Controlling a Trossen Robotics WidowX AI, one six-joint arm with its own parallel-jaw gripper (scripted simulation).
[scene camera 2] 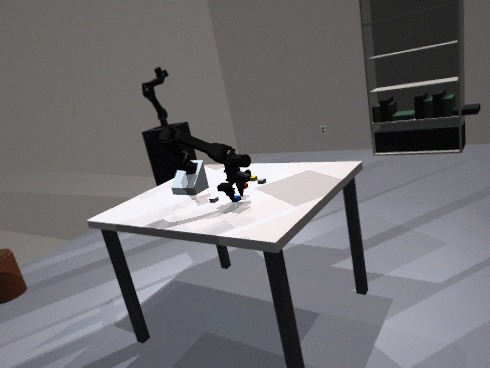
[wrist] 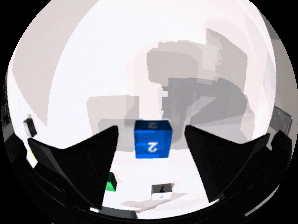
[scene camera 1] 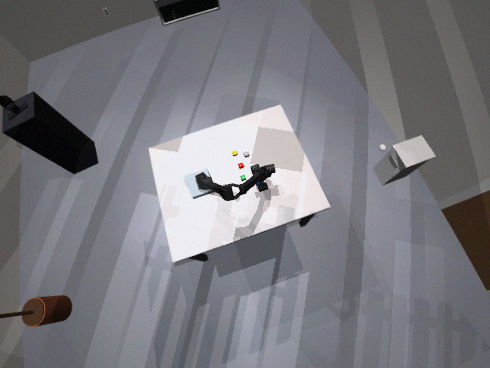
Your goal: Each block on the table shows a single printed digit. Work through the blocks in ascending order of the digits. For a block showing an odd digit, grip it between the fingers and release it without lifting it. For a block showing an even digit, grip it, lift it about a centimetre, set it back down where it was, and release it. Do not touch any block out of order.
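Observation:
There is a blue block [wrist: 152, 138] that I can see. As for my gripper [wrist: 152, 130], it is open, and it holds nothing.

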